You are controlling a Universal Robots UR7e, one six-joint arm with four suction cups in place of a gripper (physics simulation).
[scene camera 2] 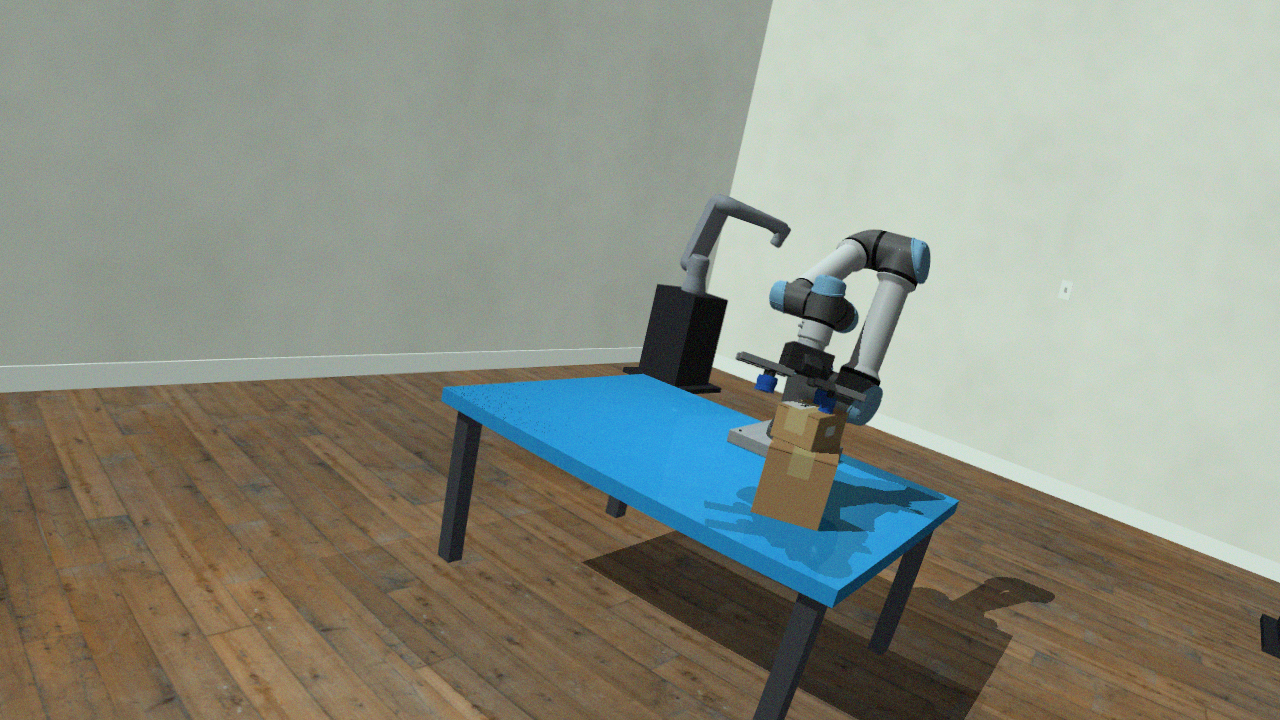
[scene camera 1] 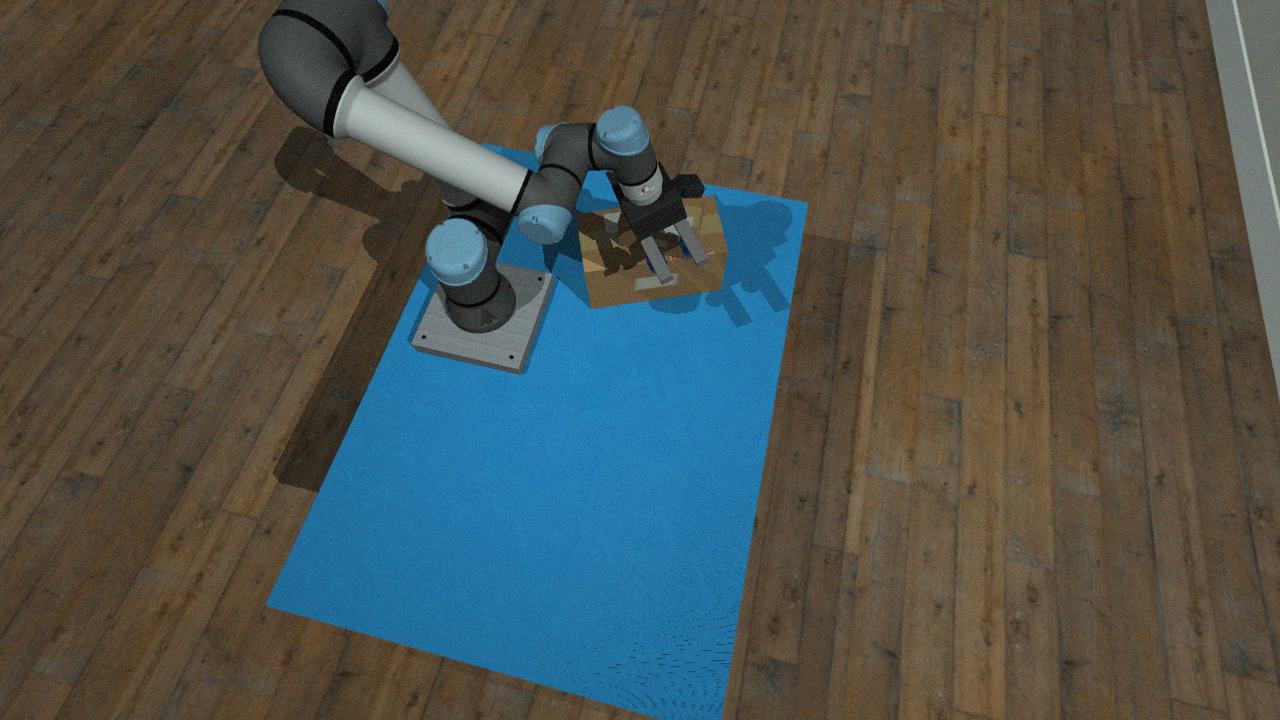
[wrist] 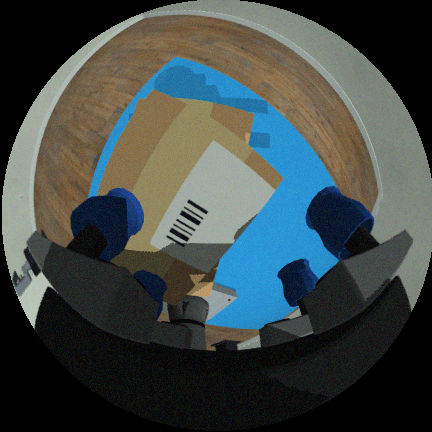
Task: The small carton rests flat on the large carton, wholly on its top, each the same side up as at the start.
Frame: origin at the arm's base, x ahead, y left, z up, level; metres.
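Where they show: hand at its tool point: (scene camera 2: 792,400) (scene camera 1: 661,232) (wrist: 225,250); arm's base at its link origin: (scene camera 1: 482,303) (wrist: 187,305).
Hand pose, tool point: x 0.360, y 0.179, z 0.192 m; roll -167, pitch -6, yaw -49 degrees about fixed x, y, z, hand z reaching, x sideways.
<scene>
Each offset is from my tool point to the top centre of the thing. Level surfaces: height alone.
The small carton @(dx -0.017, dy +0.051, dz +0.001 m) (scene camera 2: 796,428) (wrist: 140,170) is brown, with tan tape and a white barcode label on its top. It sits right side up on the large carton @(dx -0.038, dy +0.045, dz -0.075 m) (scene camera 2: 792,492) (scene camera 1: 617,295) and looks flat, slightly turned. My gripper (scene camera 1: 673,257) (scene camera 2: 794,392) (wrist: 220,240) is over the small carton; its cups on one side are at the carton's top and seem attached to it, while the other two hang free beside it. In scene camera 1 the arm and its shadow hide much of the carton tops. I cannot tell whether every lower edge lies within the large carton's top.
The large carton stands on the blue table top @(dz -0.229 m) (scene camera 1: 554,465) (scene camera 2: 608,429) near one end. The arm's grey base plate (scene camera 1: 465,351) (scene camera 2: 750,437) is close beside it. A black pedestal (scene camera 2: 682,335) with a grey arm stands behind the table.
</scene>
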